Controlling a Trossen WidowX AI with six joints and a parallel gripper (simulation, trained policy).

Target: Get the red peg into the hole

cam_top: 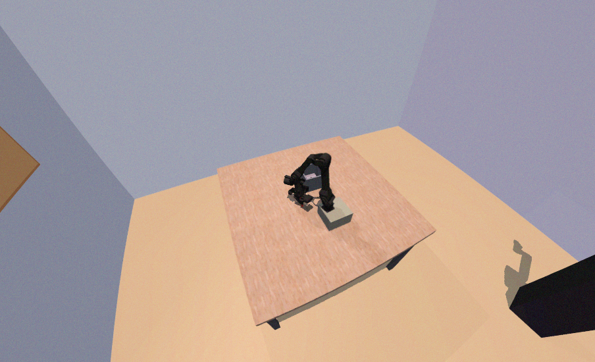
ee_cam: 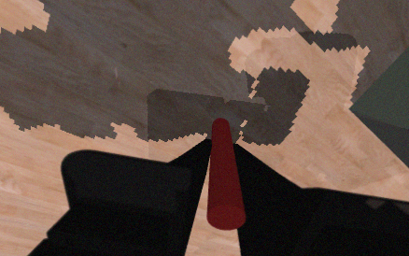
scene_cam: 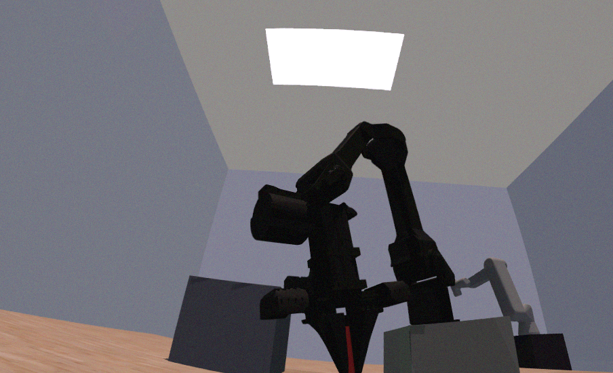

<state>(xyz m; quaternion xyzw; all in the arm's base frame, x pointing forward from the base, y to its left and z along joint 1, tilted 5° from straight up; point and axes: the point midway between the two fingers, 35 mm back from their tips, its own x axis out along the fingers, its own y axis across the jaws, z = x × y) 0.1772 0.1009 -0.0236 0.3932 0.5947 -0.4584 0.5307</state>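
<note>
Right now the grey plate is 16 cm ahead of my gripper tip, 19 cm to the right of it and 2 cm above it. Also, from my gripper tip: red peg: 1 cm above.
</note>
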